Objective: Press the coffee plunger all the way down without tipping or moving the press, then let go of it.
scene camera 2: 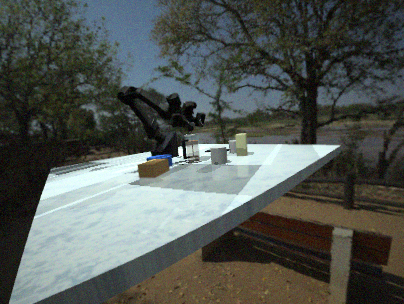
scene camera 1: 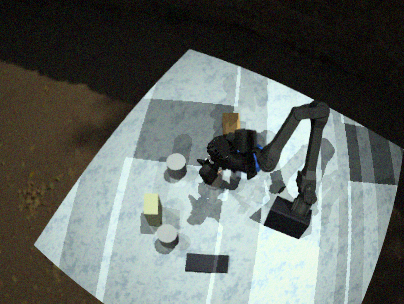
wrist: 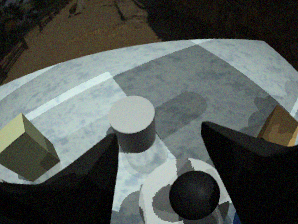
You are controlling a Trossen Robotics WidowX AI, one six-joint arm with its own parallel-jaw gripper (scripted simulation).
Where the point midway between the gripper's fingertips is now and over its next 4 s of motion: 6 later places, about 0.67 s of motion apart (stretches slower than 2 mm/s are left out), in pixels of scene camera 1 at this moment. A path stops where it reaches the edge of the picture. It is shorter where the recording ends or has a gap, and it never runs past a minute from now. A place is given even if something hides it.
My gripper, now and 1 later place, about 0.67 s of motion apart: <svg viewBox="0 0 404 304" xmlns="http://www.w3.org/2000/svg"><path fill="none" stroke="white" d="M202 154L208 148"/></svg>
